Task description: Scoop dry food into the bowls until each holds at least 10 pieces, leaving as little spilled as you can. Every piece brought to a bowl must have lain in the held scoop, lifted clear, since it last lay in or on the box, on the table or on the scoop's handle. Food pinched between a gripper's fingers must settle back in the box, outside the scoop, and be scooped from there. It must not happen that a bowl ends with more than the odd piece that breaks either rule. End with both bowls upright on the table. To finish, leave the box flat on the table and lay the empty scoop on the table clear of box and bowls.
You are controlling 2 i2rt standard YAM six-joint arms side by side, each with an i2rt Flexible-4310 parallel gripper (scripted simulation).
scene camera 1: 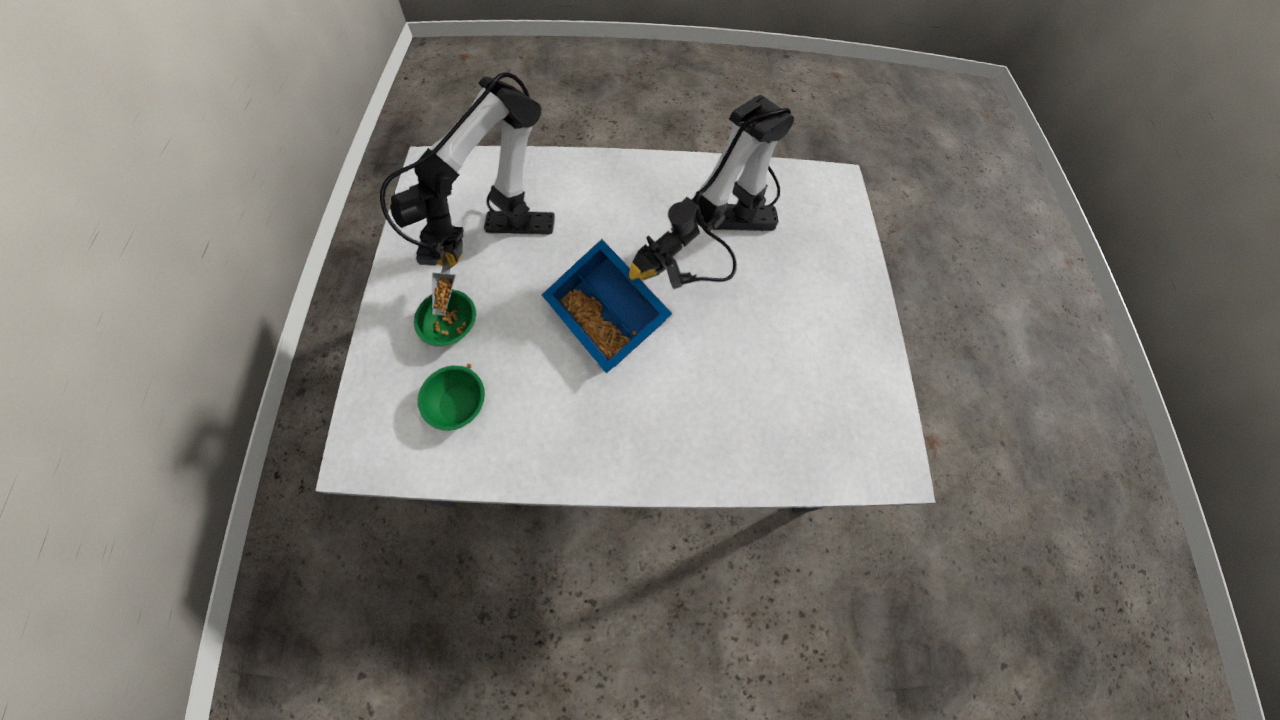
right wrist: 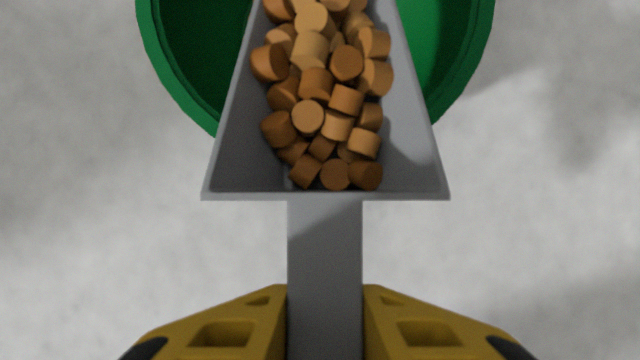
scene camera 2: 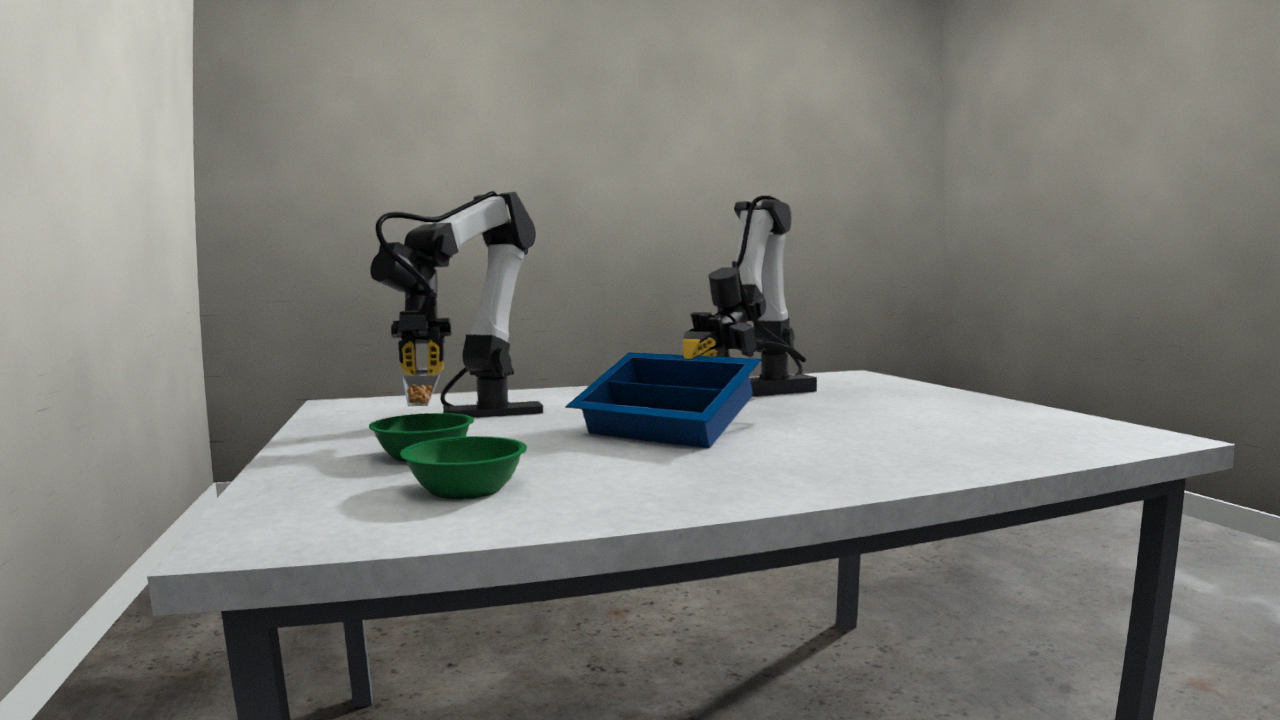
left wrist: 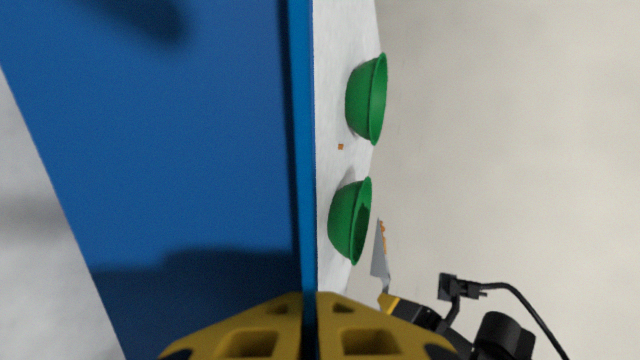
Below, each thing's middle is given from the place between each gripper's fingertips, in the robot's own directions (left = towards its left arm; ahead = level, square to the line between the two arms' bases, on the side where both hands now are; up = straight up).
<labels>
Right now the blue box [scene camera 2: 672, 387] is 7 cm to the right of my left hand [scene camera 2: 687, 360], 5 cm below it and 5 cm ahead of it. The rest, counted from my left hand: grey scoop [right wrist: 324, 227]: 47 cm to the right, 3 cm below, 2 cm behind.
The grey scoop lies 40 mm ahead of my right hand, 10 mm to the right of it and 10 mm below it. From my right hand the other things lie so: blue box (120 mm ahead, 400 mm to the left, 40 mm below).
</labels>
